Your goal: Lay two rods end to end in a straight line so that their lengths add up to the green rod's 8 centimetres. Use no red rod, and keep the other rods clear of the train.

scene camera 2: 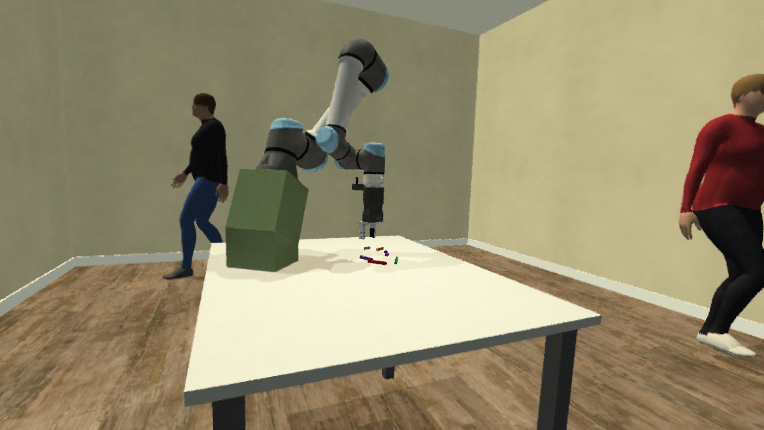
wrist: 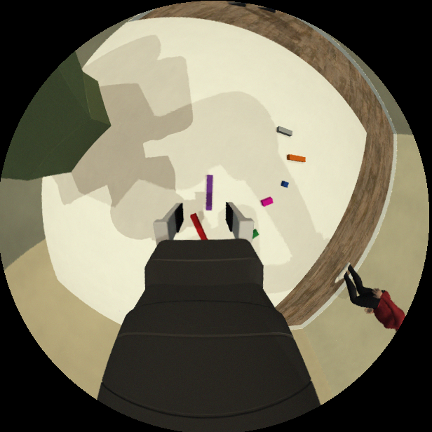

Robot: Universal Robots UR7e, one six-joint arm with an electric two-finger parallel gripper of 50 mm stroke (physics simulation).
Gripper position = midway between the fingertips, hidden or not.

Note:
In view: my gripper [scene camera 2: 367,238].
My gripper is seen too in the wrist view [wrist: 204,211].

